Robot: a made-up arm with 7 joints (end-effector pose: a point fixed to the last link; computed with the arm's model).
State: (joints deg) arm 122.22 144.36 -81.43 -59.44 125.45 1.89 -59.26
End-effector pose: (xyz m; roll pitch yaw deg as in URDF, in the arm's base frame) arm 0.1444 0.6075 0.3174 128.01 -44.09 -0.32
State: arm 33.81 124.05 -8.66 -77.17 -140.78 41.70 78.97
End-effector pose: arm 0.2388 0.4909 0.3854 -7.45 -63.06 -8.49
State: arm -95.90 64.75 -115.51 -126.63 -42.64 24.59 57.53
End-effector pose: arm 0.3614 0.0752 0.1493 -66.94 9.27 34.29
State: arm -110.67 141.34 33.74 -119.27 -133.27 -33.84 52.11
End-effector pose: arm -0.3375 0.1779 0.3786 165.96 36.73 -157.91
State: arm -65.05 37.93 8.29 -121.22 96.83 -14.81 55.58
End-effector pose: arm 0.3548 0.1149 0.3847 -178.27 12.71 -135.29
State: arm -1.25 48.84 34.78 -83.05 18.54 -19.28 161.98
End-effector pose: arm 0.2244 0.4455 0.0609 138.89 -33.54 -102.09
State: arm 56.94 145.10 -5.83 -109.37 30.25 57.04 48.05
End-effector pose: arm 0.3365 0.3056 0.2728 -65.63 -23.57 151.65
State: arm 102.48 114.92 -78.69 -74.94 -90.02 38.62 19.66
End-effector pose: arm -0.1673 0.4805 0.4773 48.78 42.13 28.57
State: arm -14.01 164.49 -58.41 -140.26 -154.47 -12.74 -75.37
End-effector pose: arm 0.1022 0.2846 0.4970 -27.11 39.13 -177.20
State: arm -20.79 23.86 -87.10 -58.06 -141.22 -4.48 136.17
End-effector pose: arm 0.2079 0.0153 -0.3024 -23.30 26.32 68.34
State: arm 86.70 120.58 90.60 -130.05 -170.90 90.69 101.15
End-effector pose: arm 0.3509 0.2393 0.3920 -74.78 -65.06 -65.55
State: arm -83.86 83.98 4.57 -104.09 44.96 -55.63 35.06
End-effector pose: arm 0.1446 0.2724 0.5768 -109.06 -24.84 -50.56
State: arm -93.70 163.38 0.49 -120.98 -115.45 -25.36 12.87
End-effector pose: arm -0.2638 0.1447 0.5132 153.16 5.26 -104.81
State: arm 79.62 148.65 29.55 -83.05 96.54 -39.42 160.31
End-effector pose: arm 0.4720 0.3097 0.2103 63.87 -40.40 -94.42
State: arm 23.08 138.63 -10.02 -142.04 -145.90 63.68 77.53
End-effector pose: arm 0.2242 0.2442 0.3451 -77.25 -40.39 -17.98
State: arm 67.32 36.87 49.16 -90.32 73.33 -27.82 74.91
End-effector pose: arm -0.2414 0.4145 0.1191 104.62 16.40 -24.91
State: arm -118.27 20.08 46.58 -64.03 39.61 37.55 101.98
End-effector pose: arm 0.4193 0.0470 0.5959 161.88 -18.85 -164.61
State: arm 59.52 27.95 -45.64 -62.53 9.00 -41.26 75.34
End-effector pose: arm -0.3748 0.0628 -0.1559 39.93 -7.64 -120.13
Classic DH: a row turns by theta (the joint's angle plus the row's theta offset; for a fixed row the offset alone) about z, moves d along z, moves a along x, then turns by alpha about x. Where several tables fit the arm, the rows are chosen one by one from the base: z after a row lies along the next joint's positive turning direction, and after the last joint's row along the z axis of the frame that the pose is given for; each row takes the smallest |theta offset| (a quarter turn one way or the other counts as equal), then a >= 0, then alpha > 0; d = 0 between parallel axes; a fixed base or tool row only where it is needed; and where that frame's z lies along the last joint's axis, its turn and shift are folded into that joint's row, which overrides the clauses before.
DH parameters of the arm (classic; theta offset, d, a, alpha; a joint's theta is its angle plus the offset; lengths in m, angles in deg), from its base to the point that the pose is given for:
base (fixed): 0 0.2377 0.0208 -70
joint 1: -90 0.0132 0.0319 -90
joint 2: 70 -0.0423 0.0116 90
joint 3: 90 -0.3893 0.0341 -90
joint 4: 0 0.0077 -0.0557 90
joint 5: 0 -0.2489 0.0247 -90
joint 6: 0 -0.0151 -0.0077 90
joint 7: 37.96 0 0.0283 0
tool (fixed): 142.04 0.0084 0 0

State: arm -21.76 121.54 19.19 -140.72 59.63 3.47 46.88
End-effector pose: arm 0.1101 0.1397 0.5233 -86.82 55.32 38.54
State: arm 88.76 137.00 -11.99 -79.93 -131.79 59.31 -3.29
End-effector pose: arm 0.2103 0.5562 0.2094 9.57 -24.54 -78.08
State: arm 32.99 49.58 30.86 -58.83 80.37 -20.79 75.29
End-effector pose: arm -0.0929 0.5108 -0.0223 90.12 0.30 -25.96
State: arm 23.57 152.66 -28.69 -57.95 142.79 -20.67 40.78
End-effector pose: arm 0.2871 0.3856 0.6678 148.10 68.29 1.47
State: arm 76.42 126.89 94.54 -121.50 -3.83 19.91 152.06
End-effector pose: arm 0.3642 0.1883 0.4506 102.54 55.96 -113.26
